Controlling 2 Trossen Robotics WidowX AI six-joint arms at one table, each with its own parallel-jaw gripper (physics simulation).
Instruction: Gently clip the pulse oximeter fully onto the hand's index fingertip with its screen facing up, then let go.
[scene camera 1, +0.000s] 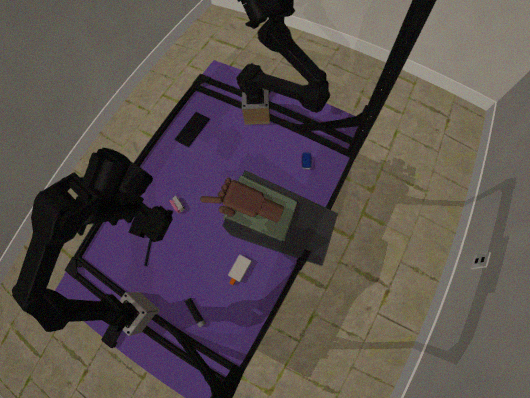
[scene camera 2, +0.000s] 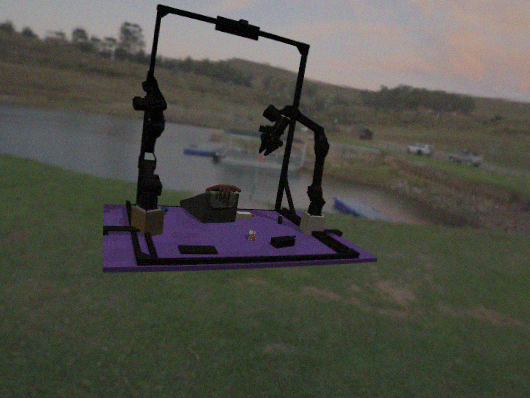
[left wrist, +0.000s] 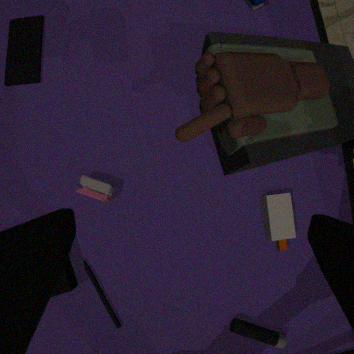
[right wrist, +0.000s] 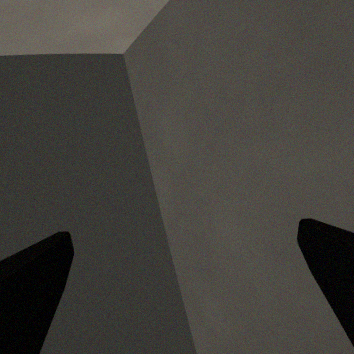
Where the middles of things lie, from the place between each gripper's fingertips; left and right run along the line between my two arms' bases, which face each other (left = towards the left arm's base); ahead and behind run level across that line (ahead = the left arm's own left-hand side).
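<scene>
There's a dark grey box (scene camera 1: 312, 225) that's well below my left hand, a good way behind it and a good way to the right of it. The index finger (left wrist: 222, 111) is 190 mm below that same left hand, 90 mm to the right of it and 40 mm behind it.
From my right hand, the dark grey box is far to the left, far behind and far below, while the index finger is 48 cm to the left of that hand, 16 cm behind it and 45 cm below it.
</scene>
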